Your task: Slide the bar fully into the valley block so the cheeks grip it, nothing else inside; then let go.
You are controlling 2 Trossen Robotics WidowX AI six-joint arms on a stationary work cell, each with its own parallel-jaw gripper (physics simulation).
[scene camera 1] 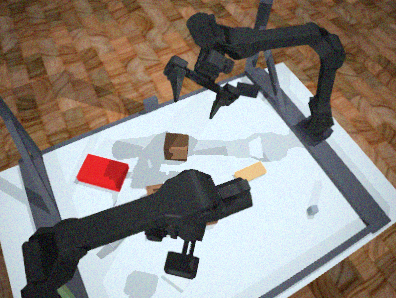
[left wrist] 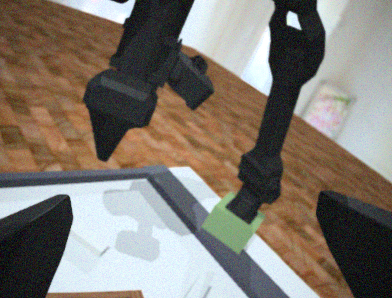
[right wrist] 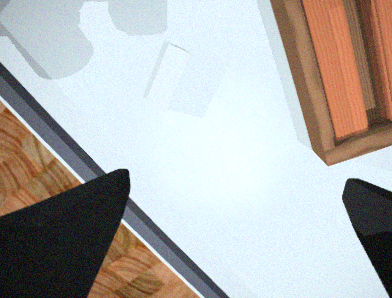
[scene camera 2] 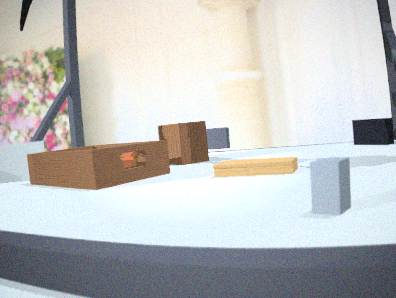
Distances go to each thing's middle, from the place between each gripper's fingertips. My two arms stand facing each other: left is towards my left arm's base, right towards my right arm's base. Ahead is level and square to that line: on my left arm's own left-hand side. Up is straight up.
Labels:
Now: the light wooden bar (scene camera 2: 283, 165) 330 mm to the left of my right hand, 220 mm below it and 100 mm behind it. Round my right hand: red flat block (scene camera 1: 106, 173): 380 mm behind, 210 mm below, 60 mm to the right; then grey cube (scene camera 2: 330, 182): 400 mm to the left, 210 mm below, 120 mm ahead.
The light wooden bar is 34 cm below my left hand, 17 cm to the left of it and 11 cm ahead of it. Also, from my left hand: red flat block (34 cm below, 22 cm to the right, 17 cm behind); grey cube (33 cm below, 33 cm ahead, 24 cm to the left).

